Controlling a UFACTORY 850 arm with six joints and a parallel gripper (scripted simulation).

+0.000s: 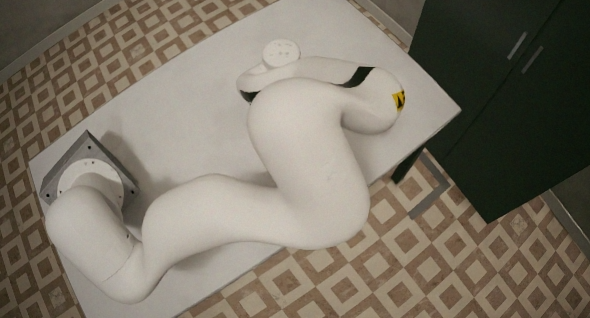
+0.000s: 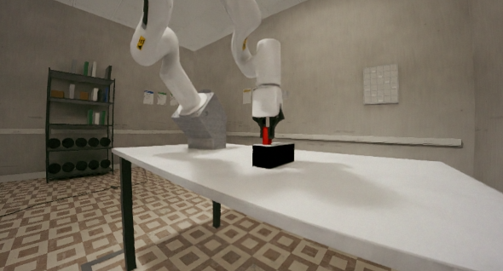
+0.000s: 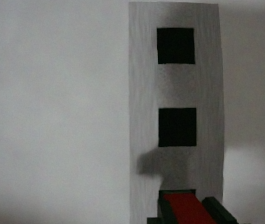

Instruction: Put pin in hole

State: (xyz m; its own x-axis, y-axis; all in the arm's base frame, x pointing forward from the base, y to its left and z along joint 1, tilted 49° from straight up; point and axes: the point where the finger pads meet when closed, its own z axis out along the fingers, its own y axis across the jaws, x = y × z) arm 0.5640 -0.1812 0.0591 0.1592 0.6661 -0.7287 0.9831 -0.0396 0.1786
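Now: hand right at the pin. From my hand the other things lie so: black block: 1 cm ahead, 6 cm to the left, 8 cm below.
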